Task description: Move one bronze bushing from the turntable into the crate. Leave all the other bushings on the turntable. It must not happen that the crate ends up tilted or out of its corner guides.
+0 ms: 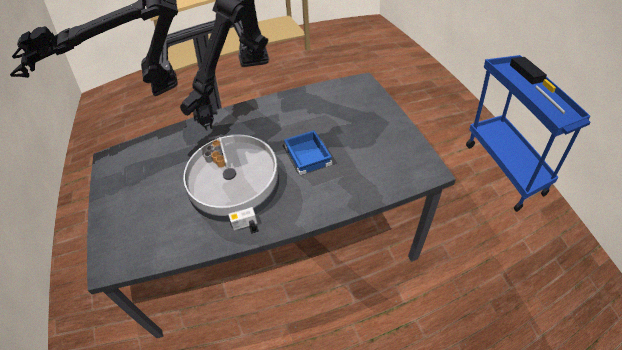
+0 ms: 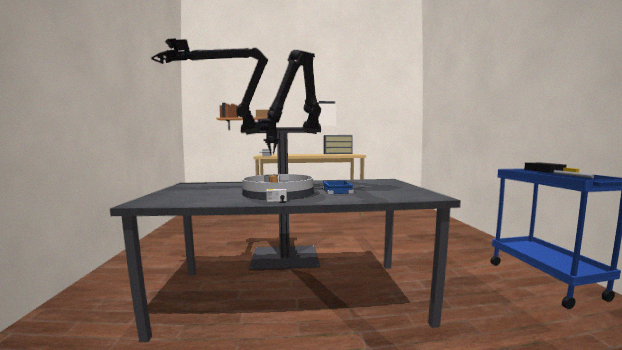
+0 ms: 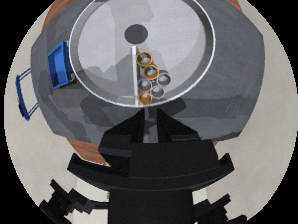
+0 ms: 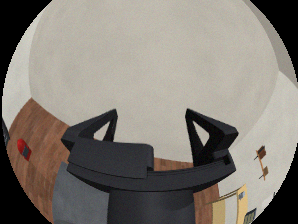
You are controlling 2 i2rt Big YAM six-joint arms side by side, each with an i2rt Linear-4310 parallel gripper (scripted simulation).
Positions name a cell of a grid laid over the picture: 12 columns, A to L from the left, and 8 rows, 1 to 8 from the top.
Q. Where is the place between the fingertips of my right gripper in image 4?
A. G5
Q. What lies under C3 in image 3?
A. A blue crate.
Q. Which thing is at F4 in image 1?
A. A blue crate.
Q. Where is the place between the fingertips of my left gripper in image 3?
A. G5
